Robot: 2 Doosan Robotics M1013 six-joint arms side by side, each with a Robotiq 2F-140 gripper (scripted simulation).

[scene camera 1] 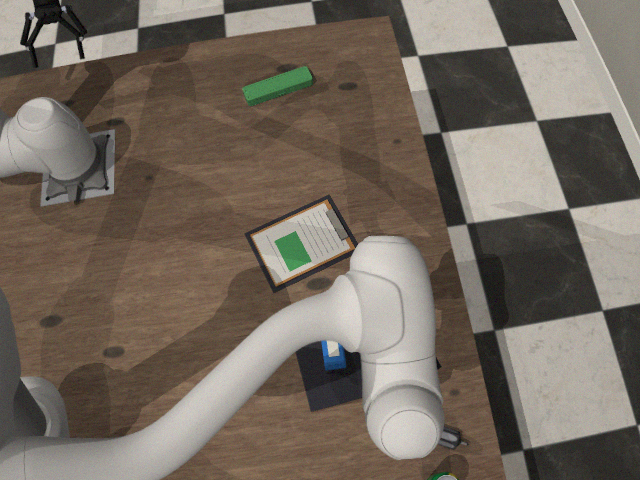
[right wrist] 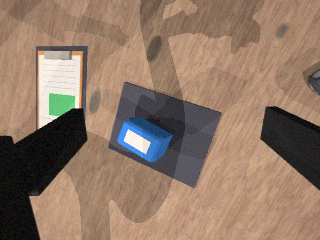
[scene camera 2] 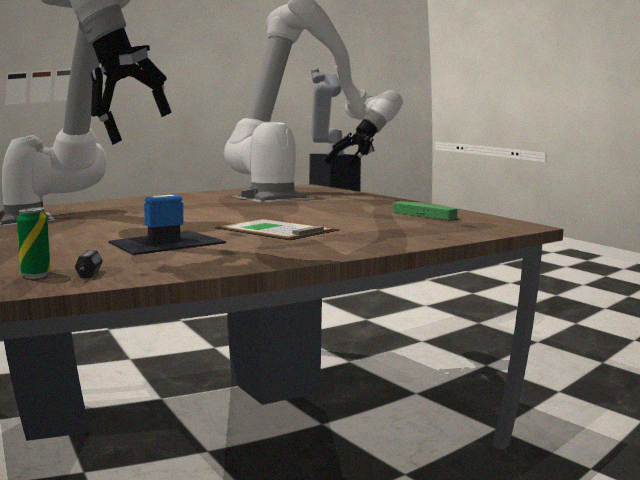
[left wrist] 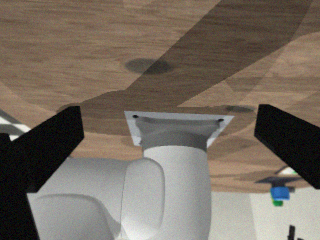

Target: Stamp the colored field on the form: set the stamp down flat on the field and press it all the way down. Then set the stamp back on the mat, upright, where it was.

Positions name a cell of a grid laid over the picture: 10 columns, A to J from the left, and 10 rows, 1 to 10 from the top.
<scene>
A green block shows in scene camera 1 (E2) and in scene camera 2 (G5); in the right wrist view it is out of frame, in the left wrist view it is out of frame.
</scene>
